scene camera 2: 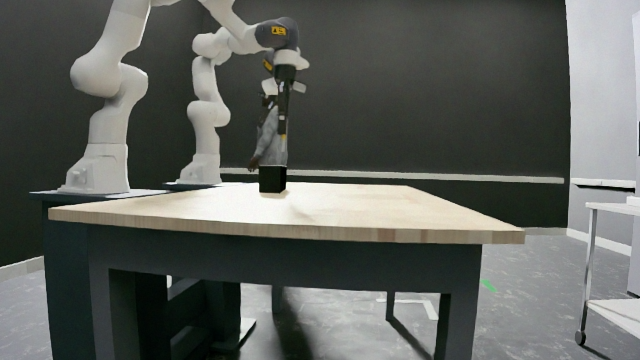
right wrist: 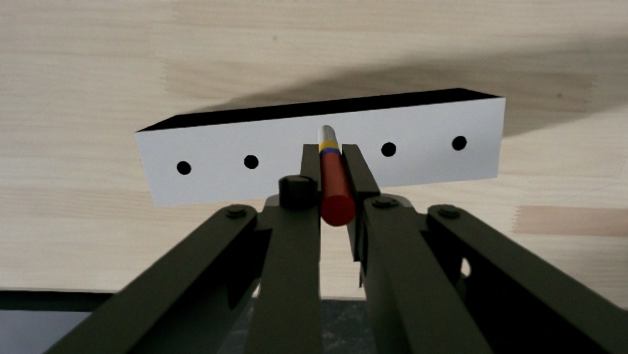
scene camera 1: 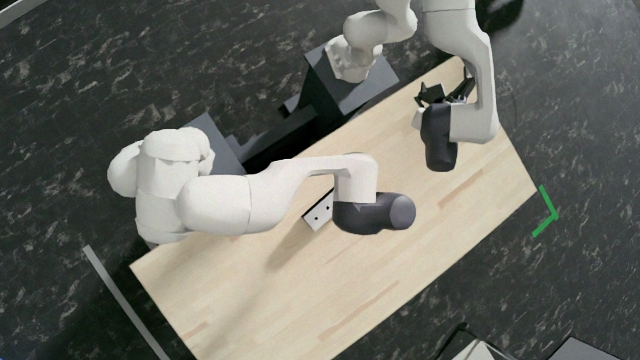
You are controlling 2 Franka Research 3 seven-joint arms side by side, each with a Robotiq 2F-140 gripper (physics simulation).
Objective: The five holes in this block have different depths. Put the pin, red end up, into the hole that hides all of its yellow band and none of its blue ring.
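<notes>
The white-topped block with black sides (scene camera 1: 317, 216) (scene camera 2: 272, 179) (right wrist: 215, 145) lies on the table. In the right wrist view four round holes show, two each side of the pin; the middle of the row is hidden behind the pin and fingers. My right gripper (scene camera 2: 283, 125) (right wrist: 329, 169) is shut on the pin (scene camera 2: 284, 144) (right wrist: 334, 175), red end up, with its blue ring, yellow band and pale lower end showing below the red. In scene camera 2 the pin hangs above the block, apart from it. My left gripper (scene camera 1: 445, 95) is open and empty at the table's far upper right corner.
The wooden table (scene camera 1: 350, 280) (scene camera 2: 350, 210) bears the block. In scene camera 1 the left arm's dark wrist (scene camera 1: 439, 140) hangs over the table's upper right part. A person (scene camera 2: 270, 137) stands behind the table, and a white cart (scene camera 2: 592, 250) stands at the right.
</notes>
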